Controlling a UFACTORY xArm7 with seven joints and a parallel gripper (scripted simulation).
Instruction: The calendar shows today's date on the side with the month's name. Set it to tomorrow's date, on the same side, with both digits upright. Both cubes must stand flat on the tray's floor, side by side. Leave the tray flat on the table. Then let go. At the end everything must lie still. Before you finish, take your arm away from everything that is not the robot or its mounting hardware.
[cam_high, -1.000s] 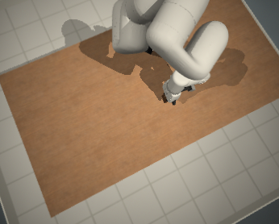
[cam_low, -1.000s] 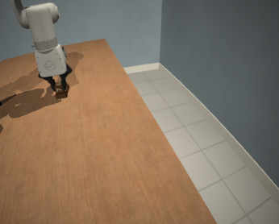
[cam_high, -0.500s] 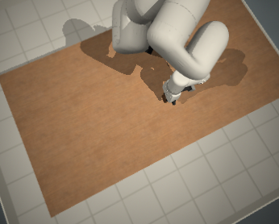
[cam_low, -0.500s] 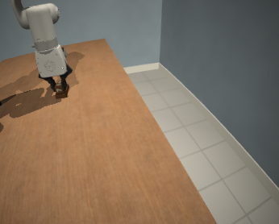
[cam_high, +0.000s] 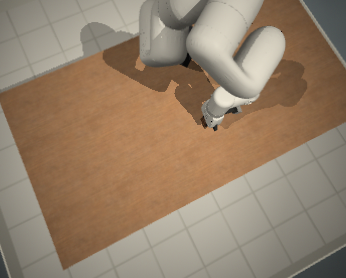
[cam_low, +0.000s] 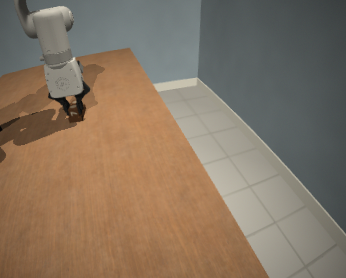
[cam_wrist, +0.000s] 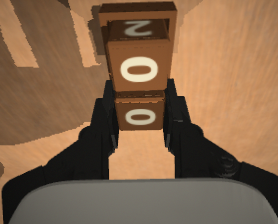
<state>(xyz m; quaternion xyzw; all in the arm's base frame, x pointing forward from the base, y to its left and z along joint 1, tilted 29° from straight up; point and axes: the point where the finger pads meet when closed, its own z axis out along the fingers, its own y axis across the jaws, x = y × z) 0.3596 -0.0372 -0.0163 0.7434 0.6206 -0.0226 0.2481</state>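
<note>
The brown wooden tray lies 20 mm to the left of my hand and 30 mm below it. Round my hand: brown wooden cube 10 mm ahead, 30 mm to the left, 20 mm below.
</note>
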